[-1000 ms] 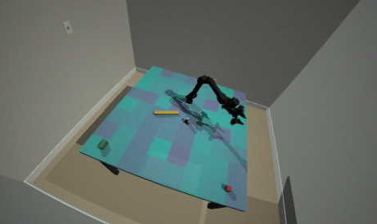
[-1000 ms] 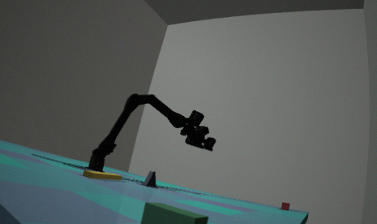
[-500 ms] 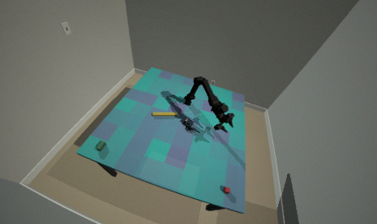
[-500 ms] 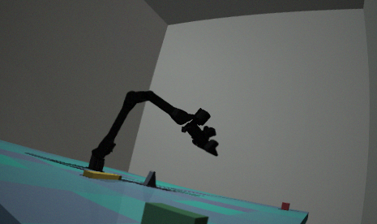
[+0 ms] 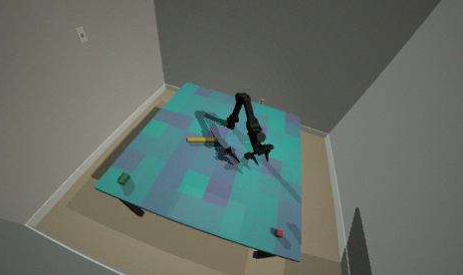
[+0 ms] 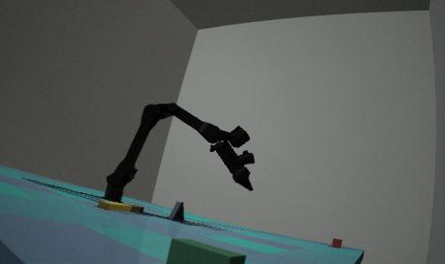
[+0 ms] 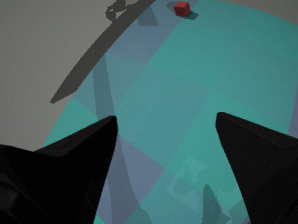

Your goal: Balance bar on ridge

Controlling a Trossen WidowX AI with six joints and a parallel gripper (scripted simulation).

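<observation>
Now: gripper tip 460 mm to the left of the yellow bar, 160 mm above it and 150 mm past it. Also, from my gripper tip: green block (800 mm to the right, 340 mm ahead, 150 mm below); small red cube (340 mm ahead, 200 mm to the left, 150 mm below).
</observation>
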